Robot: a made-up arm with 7 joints. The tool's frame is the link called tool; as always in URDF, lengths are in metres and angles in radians. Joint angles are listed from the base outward.
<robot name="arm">
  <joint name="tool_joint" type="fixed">
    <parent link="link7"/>
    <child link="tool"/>
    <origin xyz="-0.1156 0.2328 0.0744" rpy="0 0 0"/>
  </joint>
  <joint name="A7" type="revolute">
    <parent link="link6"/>
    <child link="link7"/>
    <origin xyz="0.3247 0.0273 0.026" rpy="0 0 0"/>
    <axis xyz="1 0 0"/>
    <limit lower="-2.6" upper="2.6"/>
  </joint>
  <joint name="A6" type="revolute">
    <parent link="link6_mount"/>
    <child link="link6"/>
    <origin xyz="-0.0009 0.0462 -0.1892" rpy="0 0 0"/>
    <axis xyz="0 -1 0"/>
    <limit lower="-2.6" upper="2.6"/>
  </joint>
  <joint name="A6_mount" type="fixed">
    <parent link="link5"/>
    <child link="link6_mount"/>
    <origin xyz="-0.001 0.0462 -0.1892" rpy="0 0 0"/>
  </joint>
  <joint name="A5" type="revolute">
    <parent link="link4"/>
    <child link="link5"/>
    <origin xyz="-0.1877 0.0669 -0.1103" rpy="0 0 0"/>
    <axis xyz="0 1 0"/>
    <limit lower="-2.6" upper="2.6"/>
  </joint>
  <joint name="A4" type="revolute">
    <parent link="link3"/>
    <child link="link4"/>
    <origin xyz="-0.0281 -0.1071 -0.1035" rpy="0 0 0"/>
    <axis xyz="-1 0 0"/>
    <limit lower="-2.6" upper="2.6"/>
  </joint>
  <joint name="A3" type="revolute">
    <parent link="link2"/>
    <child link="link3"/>
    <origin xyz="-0.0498 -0.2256 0.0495" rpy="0 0 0"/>
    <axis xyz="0 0 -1"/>
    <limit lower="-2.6" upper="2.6"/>
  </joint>
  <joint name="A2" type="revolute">
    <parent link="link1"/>
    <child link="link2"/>
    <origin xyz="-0.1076 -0.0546 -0.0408" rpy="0 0 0"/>
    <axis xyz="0 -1 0"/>
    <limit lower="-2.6" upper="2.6"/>
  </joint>
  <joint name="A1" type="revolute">
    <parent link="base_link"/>
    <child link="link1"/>
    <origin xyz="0 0 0.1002" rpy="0 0 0"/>
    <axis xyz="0 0 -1"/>
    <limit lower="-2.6" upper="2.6"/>
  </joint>
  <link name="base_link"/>
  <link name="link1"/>
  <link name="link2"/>
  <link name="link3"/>
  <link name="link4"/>
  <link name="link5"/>
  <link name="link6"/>
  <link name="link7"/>
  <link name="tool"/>
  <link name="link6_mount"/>
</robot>
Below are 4 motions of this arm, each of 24 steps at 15 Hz.
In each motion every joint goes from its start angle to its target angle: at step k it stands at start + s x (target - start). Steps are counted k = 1, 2, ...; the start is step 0. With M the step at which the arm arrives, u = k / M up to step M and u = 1 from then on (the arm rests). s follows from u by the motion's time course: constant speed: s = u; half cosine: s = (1 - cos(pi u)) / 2; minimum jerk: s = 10 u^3 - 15 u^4 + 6 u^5.
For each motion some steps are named. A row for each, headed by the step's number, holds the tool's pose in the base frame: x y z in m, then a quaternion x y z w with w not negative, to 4 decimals.
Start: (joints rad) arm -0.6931 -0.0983 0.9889 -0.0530 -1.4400 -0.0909 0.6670
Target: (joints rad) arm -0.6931 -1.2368 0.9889 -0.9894 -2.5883 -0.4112 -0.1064
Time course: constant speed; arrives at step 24
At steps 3, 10, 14, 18, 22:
3: 0.1154 -0.0912 0.1570 0.1186 -0.6111 0.0642 0.7800
10: 0.1623 -0.0590 0.2818 -0.0003 -0.6387 -0.0117 0.7694
14: 0.2029 -0.0413 0.3494 -0.0774 -0.6511 -0.0592 0.7527
18: 0.2507 -0.0230 0.4118 -0.1603 -0.6608 -0.1065 0.7255
22: 0.3024 -0.0022 0.4675 -0.2469 -0.6679 -0.1513 0.6856

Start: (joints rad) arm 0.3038 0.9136 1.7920 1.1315 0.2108 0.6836 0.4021
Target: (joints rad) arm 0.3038 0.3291 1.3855 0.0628 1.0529 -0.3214 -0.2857
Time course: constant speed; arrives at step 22
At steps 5, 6, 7, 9, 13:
5: 0.1546 -0.1591 -0.4068 0.0530 -0.0451 -0.8293 0.5544
6: 0.1574 -0.1625 -0.4177 0.0789 -0.0223 -0.8290 0.5532
7: 0.1615 -0.1635 -0.4285 0.1050 0.0011 -0.8262 0.5534
9: 0.1735 -0.1577 -0.4490 0.1573 0.0501 -0.8134 0.5578
13: 0.2101 -0.1118 -0.4801 0.2580 0.1548 -0.7573 0.5796

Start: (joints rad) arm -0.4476 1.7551 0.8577 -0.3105 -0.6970 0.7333 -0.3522
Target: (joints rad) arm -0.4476 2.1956 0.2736 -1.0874 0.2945 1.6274 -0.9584
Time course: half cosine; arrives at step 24
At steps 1, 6, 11, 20, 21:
1: -0.0143 -0.0867 0.3238 0.3944 -0.7469 -0.5305 0.0723
6: -0.0631 -0.0559 0.3007 0.4575 -0.7253 -0.5116 0.0540
11: -0.1545 -0.0026 0.2051 0.5734 -0.6829 -0.4508 0.0403
20: -0.1920 0.0150 -0.0771 0.7110 -0.6345 -0.2919 0.0820
21: -0.1872 0.0119 -0.0948 0.7159 -0.6332 -0.2814 0.0865

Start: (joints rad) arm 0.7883 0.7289 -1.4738 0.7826 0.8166 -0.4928 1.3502
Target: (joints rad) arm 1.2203 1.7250 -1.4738 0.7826 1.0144 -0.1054 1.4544
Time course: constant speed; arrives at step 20
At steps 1, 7, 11, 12, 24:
1: -0.0457 -0.6658 -0.1205 -0.0709 0.0187 -0.2988 0.9515
7: -0.1413 -0.6520 0.0485 -0.1395 -0.1086 -0.3366 0.9249
11: -0.2177 -0.6121 0.1504 -0.1966 -0.1839 -0.3538 0.8957
12: -0.2373 -0.5983 0.1740 -0.2121 -0.2012 -0.3571 0.8871
24: -0.3869 -0.4379 0.3272 -0.3508 -0.3158 -0.3673 0.8015

